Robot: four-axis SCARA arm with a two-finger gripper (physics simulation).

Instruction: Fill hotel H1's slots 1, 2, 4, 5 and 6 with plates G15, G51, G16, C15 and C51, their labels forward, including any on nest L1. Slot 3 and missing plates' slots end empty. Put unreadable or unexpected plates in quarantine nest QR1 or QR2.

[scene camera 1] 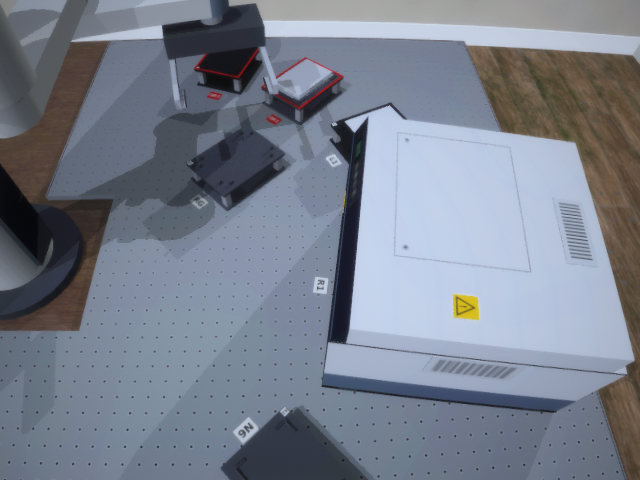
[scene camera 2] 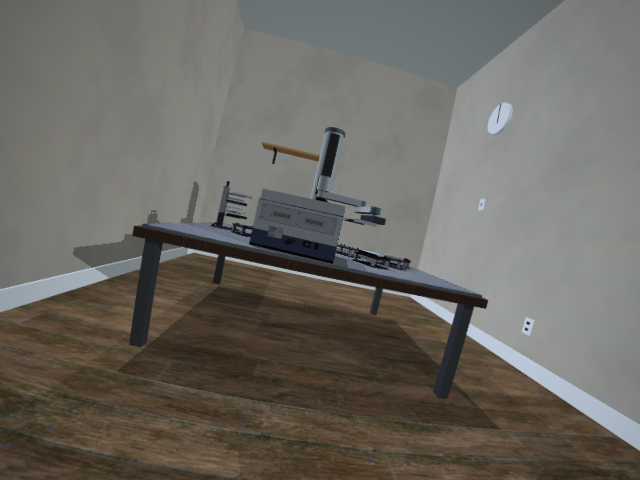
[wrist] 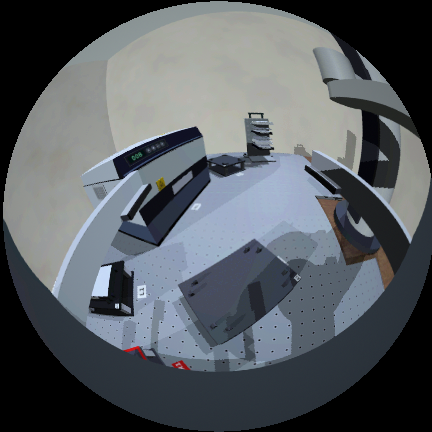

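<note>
My gripper is open and empty, high above the table near nest RG, which bears no plate. A hotel stands at the far end with several plates on its shelves; its label and theirs are unreadable. A white-topped plate sits on nest L1, partly hidden by the instrument in scene camera 1. A pale plate sits on one red-rimmed quarantine nest. The other quarantine nest shows a bare black top. I cannot tell which is QR1.
A large white instrument stands beside the tag R1. Dark nest N6 lies beyond it, near the hotel. The arm's column rises at the table's other side.
</note>
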